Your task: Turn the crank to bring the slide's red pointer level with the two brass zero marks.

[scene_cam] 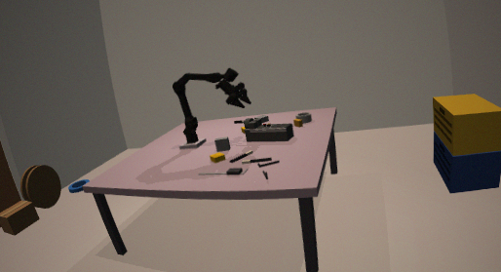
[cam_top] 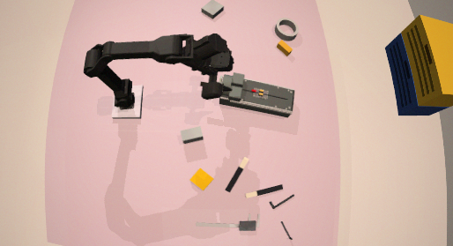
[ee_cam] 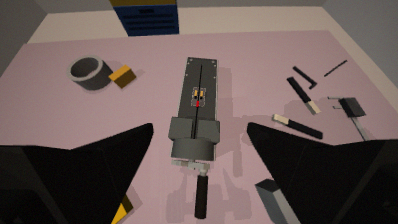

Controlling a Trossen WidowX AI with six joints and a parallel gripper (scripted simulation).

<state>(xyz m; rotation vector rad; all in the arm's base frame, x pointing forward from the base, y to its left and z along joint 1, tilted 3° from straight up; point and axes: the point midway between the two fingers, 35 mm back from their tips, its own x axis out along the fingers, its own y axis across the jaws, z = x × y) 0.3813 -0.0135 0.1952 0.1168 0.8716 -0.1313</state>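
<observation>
Now: the dark crank handle 80 mm behind my gripper tip, 10 mm to the left of it and 90 mm below it. Round my gripper tip: orange block (250 mm ahead, 190 mm to the left, 180 mm below); then red pointer (80 mm ahead, 10 mm to the right, 120 mm below).
</observation>
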